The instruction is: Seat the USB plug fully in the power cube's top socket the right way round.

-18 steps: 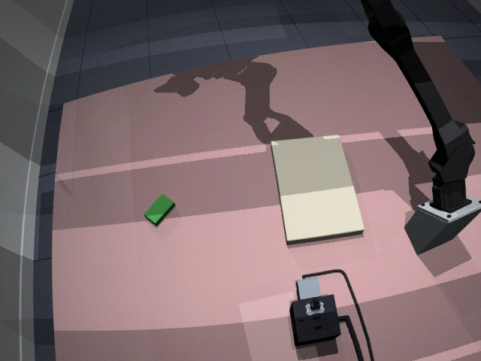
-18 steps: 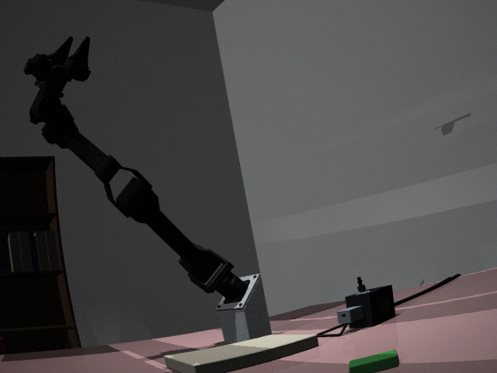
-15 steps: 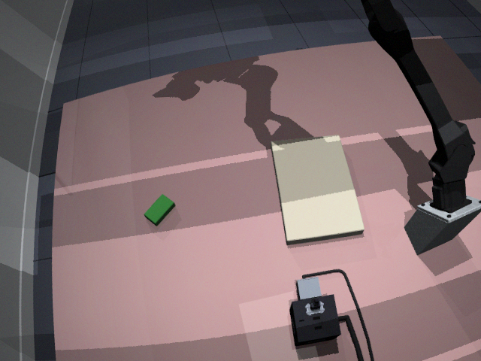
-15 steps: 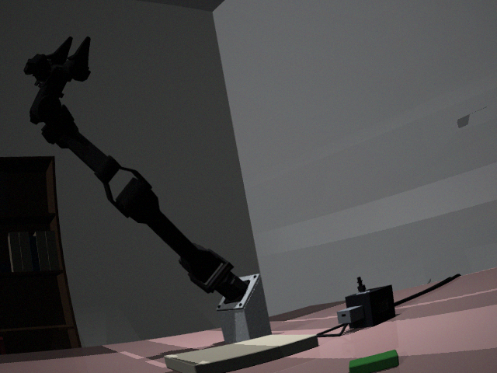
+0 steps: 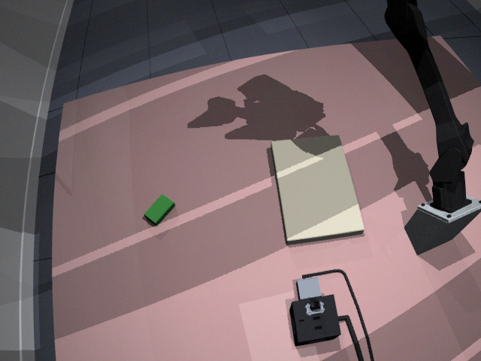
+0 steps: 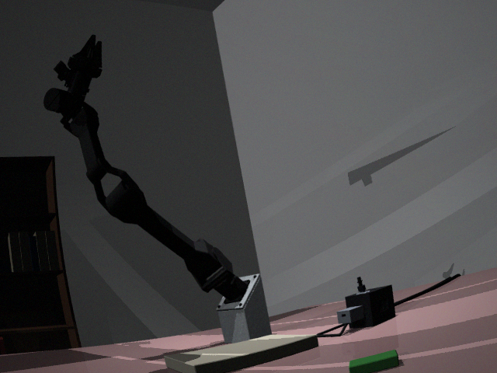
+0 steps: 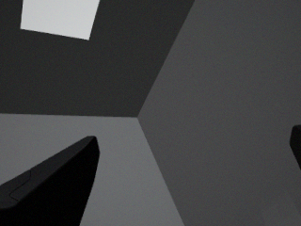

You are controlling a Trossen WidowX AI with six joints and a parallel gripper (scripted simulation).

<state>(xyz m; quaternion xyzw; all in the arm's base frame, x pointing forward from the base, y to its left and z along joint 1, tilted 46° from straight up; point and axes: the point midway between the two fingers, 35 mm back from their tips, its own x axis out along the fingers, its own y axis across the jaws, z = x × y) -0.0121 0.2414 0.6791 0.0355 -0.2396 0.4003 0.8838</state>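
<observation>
Now: gripper tip 350 mm short of the USB plug, 370 mm to the right of it and 710 mm above it. The rest, counted from my gripper tip: beige slab (220 mm ahead, 120 mm to the left, 790 mm below); green block (560 mm ahead, 50 mm to the left, 800 mm below).
</observation>
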